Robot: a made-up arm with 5 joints. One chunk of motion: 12 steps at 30 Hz.
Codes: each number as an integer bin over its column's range. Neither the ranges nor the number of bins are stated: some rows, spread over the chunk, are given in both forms.
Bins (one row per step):
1: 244 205 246 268 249 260
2: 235 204 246 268 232 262
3: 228 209 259 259 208 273
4: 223 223 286 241 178 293
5: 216 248 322 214 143 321
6: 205 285 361 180 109 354
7: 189 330 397 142 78 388
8: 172 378 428 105 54 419
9: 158 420 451 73 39 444
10: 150 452 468 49 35 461
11: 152 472 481 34 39 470
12: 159 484 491 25 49 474
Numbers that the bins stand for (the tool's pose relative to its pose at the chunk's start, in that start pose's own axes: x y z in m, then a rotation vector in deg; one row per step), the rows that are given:
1: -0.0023 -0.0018 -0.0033 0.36 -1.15 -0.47
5: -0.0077 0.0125 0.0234 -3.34 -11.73 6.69
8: -0.0163 0.0558 0.0608 -10.81 -20.61 18.20
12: -0.0189 0.0910 0.0830 -16.29 -21.11 24.66
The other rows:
2: -0.0040 -0.0021 -0.0033 0.36 -2.85 -0.24
3: -0.0054 -0.0005 0.0012 -0.26 -5.24 1.05
4: -0.0064 0.0042 0.0107 -1.49 -8.23 3.40
6: -0.0099 0.0248 0.0372 -5.67 -15.12 10.57
7: -0.0130 0.0398 0.0498 -8.27 -18.22 14.56
9: -0.0191 0.0697 0.0689 -13.00 -22.11 21.13
10: -0.0206 0.0804 0.0749 -14.64 -22.51 23.13
11: -0.0203 0.0870 0.0794 -15.67 -22.11 24.19

